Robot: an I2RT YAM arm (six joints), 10 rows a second.
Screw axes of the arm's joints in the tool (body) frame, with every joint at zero. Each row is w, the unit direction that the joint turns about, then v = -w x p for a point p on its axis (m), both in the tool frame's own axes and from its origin. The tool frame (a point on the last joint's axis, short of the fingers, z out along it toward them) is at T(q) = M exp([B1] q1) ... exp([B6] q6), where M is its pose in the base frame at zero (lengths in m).
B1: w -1 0 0 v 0 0.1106 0
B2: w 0 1 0 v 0.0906 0 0.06
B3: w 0 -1 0 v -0.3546 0 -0.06
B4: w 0 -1 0 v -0.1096 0 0
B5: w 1 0 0 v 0 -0.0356 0
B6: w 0 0 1 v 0 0 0
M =
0 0 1 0.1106
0 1 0 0
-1 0 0 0.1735
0 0 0 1
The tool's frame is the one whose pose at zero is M.
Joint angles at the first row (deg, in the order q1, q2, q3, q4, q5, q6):
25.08 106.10 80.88 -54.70 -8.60 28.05
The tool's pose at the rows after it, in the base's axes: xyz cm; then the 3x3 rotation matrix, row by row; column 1 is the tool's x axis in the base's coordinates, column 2 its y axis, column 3 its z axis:
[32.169, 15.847, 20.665], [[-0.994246, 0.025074, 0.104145], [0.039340, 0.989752, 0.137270], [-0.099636, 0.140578, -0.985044]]
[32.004, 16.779, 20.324], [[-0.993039, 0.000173, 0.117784], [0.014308, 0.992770, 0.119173], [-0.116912, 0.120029, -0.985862]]
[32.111, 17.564, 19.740], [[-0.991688, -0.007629, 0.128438], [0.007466, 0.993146, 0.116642], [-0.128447, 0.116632, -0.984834]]
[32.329, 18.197, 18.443], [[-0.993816, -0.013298, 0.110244], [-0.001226, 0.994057, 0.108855], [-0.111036, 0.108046, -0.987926]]
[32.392, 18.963, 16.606], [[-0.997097, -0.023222, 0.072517], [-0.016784, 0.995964, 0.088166], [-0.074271, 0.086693, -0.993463]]
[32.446, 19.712, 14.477], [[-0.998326, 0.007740, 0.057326], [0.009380, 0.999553, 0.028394], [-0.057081, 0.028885, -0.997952]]
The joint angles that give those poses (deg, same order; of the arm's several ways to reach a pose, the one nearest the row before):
25.78 106.48 80.86 -55.53 -4.49 27.99
27.38 107.09 80.86 -54.59 -2.96 28.03
28.45 108.16 80.88 -53.01 -2.37 28.64
29.15 110.34 80.88 -51.94 -2.37 28.91
30.13 113.36 80.90 -51.40 -2.28 29.10
31.31 116.79 80.90 -50.46 0.32 31.79

